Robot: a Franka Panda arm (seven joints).
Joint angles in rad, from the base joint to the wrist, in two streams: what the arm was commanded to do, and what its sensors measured. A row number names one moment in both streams.
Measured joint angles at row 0:
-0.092 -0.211 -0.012 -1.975 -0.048 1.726 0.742
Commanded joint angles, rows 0 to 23:
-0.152 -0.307 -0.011 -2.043 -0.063 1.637 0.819
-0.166 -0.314 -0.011 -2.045 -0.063 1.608 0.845
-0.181 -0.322 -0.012 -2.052 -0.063 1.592 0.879
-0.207 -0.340 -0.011 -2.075 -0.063 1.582 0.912
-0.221 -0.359 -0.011 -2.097 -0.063 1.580 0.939
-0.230 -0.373 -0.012 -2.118 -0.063 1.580 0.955
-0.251 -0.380 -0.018 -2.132 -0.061 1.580 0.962
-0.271 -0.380 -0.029 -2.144 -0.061 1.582 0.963
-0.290 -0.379 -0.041 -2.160 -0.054 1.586 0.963
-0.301 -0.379 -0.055 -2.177 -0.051 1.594 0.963
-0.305 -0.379 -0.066 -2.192 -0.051 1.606 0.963
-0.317 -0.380 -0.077 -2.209 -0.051 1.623 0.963
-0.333 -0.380 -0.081 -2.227 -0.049 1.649 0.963
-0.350 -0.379 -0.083 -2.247 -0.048 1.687 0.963
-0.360 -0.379 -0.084 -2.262 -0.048 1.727 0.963
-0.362 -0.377 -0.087 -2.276 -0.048 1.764 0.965
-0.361 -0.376 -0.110 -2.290 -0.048 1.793 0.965
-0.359 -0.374 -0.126 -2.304 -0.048 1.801 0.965
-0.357 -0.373 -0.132 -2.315 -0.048 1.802 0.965
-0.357 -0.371 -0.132 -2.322 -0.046 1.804 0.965
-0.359 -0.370 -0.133 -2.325 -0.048 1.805 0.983
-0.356 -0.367 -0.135 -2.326 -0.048 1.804 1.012
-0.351 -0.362 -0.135 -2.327 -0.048 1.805 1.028
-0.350 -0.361 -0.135 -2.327 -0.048 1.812 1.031
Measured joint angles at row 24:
-0.356 -0.359 -0.140 -2.315 -0.049 1.789 0.981
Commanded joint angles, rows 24 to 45:
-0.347 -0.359 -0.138 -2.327 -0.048 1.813 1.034
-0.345 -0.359 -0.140 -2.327 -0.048 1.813 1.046
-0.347 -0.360 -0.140 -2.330 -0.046 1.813 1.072
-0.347 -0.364 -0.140 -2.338 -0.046 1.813 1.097
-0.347 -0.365 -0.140 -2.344 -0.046 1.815 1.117
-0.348 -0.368 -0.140 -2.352 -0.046 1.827 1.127
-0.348 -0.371 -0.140 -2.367 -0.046 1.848 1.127
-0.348 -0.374 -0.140 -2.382 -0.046 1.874 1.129
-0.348 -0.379 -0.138 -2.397 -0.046 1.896 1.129
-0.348 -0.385 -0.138 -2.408 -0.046 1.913 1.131
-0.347 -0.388 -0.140 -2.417 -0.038 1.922 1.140
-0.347 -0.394 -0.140 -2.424 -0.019 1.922 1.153
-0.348 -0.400 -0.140 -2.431 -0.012 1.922 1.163
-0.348 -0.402 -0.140 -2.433 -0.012 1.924 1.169
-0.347 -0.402 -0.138 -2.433 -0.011 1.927 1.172
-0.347 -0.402 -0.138 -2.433 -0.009 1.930 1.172
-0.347 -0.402 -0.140 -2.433 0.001 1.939 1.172
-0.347 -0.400 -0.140 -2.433 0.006 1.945 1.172
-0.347 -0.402 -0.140 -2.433 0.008 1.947 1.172
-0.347 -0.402 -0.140 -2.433 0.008 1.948 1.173
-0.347 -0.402 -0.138 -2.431 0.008 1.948 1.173
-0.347 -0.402 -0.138 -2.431 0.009 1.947 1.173
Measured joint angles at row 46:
-0.352 -0.383 -0.140 -2.412 -0.004 1.916 1.151
